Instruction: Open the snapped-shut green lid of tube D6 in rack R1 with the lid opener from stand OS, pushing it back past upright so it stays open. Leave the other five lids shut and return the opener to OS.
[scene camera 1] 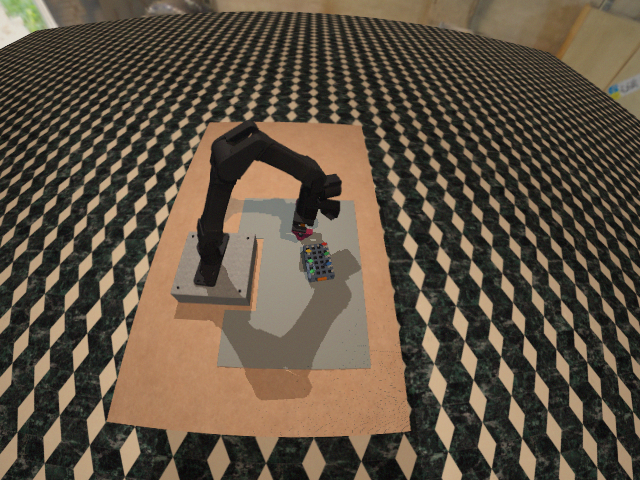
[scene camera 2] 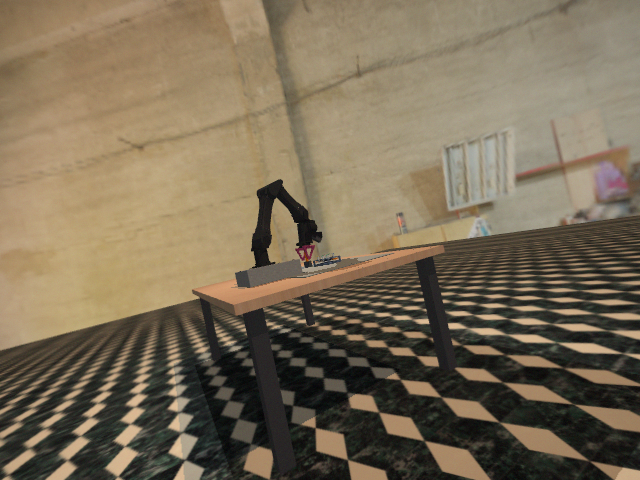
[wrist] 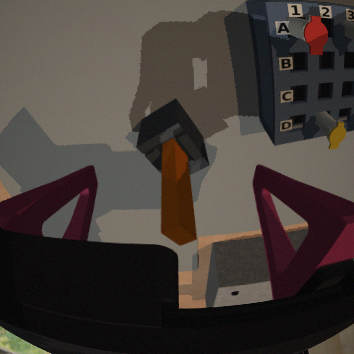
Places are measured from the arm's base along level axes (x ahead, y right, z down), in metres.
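Pixels of known places: gripper, fingertip midpoint: [scene camera 1: 301, 229] [scene camera 2: 306, 260] [wrist: 174, 173]; arm's base at its link origin: [scene camera 1: 212, 258] [scene camera 2: 263, 266].
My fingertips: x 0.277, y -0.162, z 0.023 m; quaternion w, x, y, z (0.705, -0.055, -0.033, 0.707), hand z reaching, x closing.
For each thing: its top centre in the pictures, then the offset to it from my fingertips. Level surfaces: height alone.
- orange lid opener at its top centre: [wrist: 177, 234] dy +0.000, dx +0.006, dz -0.044 m
- Rack R1 at its top centre: [scene camera 1: 318, 258] [scene camera 2: 325, 254] dy +0.118, dx +0.070, dz -0.007 m
- green lid at its top centre: [scene camera 1: 312, 271] dy +0.168, dx +0.052, dz -0.007 m
- red lid at its top centre: [wrist: 316, 34] [scene camera 1: 324, 243] dy +0.060, dx +0.085, dz -0.007 m
- yellow lid at its top centre: [wrist: 337, 135] [scene camera 1: 308, 250] dy +0.093, dx +0.034, dz -0.007 m
- grey mat at its surface level: dz +0.041 m
My gripper [scene camera 1: 302, 234] [scene camera 2: 306, 257] [wrist: 174, 173] is open, its magenta fingers wide apart on either side of the orange lid opener [wrist: 177, 210], touching neither side. The opener stands upright in the black stand OS [wrist: 172, 122]. Rack R1 [scene camera 1: 313, 279] [scene camera 2: 328, 261] [wrist: 310, 110] is slate blue and stands beside the stand, at the upper right of the wrist view. A green lid [scene camera 1: 311, 271] shows near the rack's far-numbered end; it is too small to tell whether it is shut. Tube D6 does not show in the wrist view.
A red lid [scene camera 1: 324, 243] [wrist: 316, 34] and a yellow lid [scene camera 1: 308, 251] [wrist: 338, 135] are on rack tubes near the stand. The arm's grey base block [scene camera 1: 237, 279] [scene camera 2: 268, 273] [wrist: 240, 262] is left of the rack in scene camera 1. A grey mat [scene camera 1: 289, 304] lies under the rack.
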